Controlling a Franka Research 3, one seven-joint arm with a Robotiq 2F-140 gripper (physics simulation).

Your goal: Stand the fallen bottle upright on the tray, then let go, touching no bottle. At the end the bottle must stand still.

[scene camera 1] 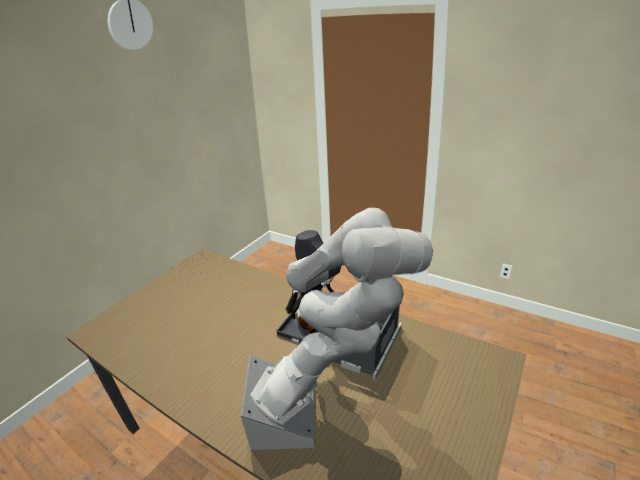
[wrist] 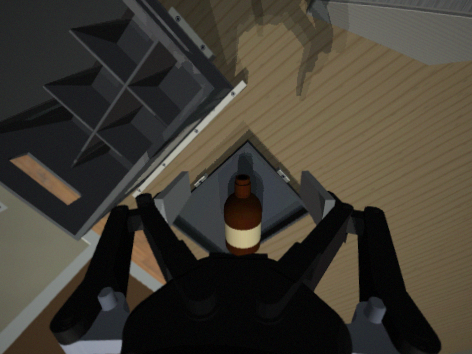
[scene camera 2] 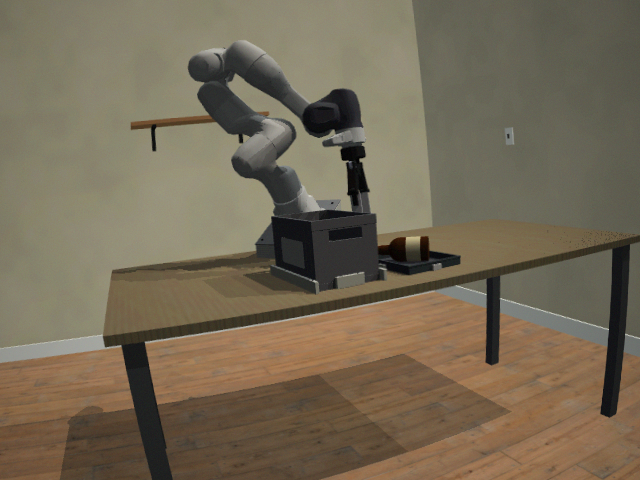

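The brown bottle (scene camera 1: 305, 323) (scene camera 2: 408, 249) (wrist: 243, 215) with a cream label lies on its side on the dark tray (scene camera 1: 285, 334) (scene camera 2: 398, 267) (wrist: 280, 200). In scene camera 2 its neck points left, towards the crate. In the wrist view its neck points up the picture and its base is nearest the gripper's body. My gripper (scene camera 2: 360, 204) (wrist: 244, 183) is open and empty. The wrist view shows the bottle below the gap, with one finger out to each side. In scene camera 2 the fingertips are higher than the bottle and partly behind the crate. In scene camera 1 the arm hides part of the bottle and fingers.
A tall dark grey crate (scene camera 1: 354, 356) (scene camera 2: 343, 258) (wrist: 112, 192) with inner dividers stands close beside the tray, held by light brackets at its foot. The arm's grey base block (scene camera 1: 279, 431) stands on the wooden table (scene camera 1: 180, 330) (scene camera 2: 232, 304) (wrist: 390, 135).
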